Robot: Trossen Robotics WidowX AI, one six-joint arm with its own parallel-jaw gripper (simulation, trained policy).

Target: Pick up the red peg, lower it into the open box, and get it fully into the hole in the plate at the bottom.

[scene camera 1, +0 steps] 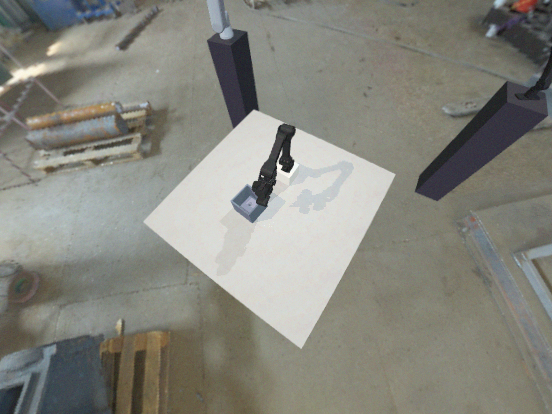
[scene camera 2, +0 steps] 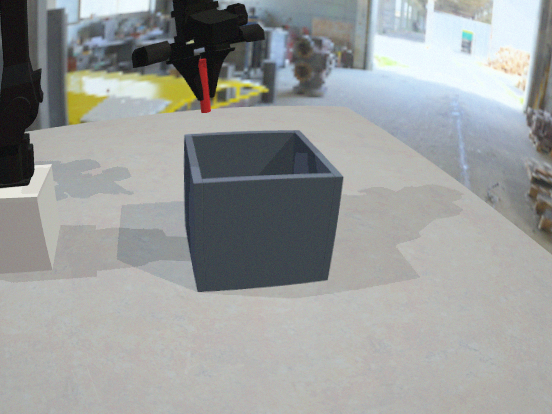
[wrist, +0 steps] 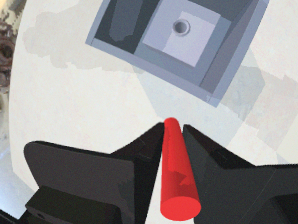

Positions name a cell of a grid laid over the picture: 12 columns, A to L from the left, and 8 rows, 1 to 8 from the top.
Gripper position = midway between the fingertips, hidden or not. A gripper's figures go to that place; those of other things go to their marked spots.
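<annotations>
Gripper (scene camera 2: E2): 0.62 m from the lens. A grey box (scene camera 2: F5) is also present, and the box is 0.48 m from the lens.
</annotations>
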